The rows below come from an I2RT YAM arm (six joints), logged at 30 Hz.
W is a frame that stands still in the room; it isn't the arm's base.
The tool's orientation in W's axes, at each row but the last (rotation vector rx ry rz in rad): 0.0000, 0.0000, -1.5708; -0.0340, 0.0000, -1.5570; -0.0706, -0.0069, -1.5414; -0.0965, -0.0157, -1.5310
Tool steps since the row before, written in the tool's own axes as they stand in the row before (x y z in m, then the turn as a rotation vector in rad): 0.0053, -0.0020, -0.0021, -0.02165, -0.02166, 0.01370; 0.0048, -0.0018, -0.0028, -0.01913, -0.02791, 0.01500; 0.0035, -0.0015, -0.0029, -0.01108, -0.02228, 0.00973; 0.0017, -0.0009, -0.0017, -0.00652, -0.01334, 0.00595
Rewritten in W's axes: -0.0020, -0.0053, -0.0021, -0.02166, 0.02165, 0.01370; -0.0018, -0.0049, -0.0027, -0.02784, 0.01908, 0.01519; -0.0015, -0.0037, -0.0027, -0.02219, 0.01093, 0.01009; -0.0009, -0.0019, -0.0015, -0.01328, 0.00644, 0.00617
